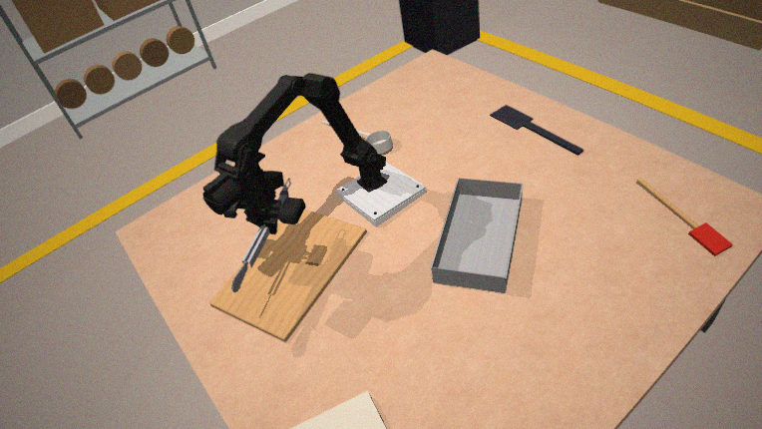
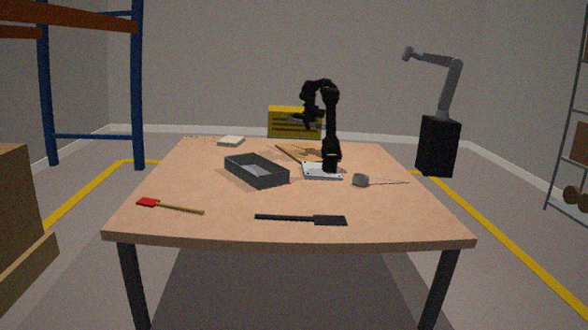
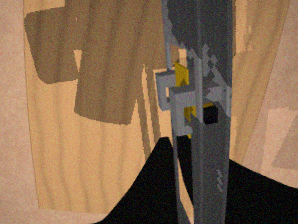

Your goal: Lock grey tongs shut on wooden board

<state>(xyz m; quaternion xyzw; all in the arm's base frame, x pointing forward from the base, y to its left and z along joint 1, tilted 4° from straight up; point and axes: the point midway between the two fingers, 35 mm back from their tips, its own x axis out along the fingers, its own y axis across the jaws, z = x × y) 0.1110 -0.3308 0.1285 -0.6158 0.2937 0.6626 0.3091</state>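
Now: gripper tip 13 cm above the wooden board. Also, from my gripper tip: white block (45 cm ahead, 13 cm to the right, 12 cm below); grey roasting tin (24 cm ahead, 41 cm to the left, 11 cm below); black spatula (1 cm ahead, 83 cm to the left, 13 cm below).
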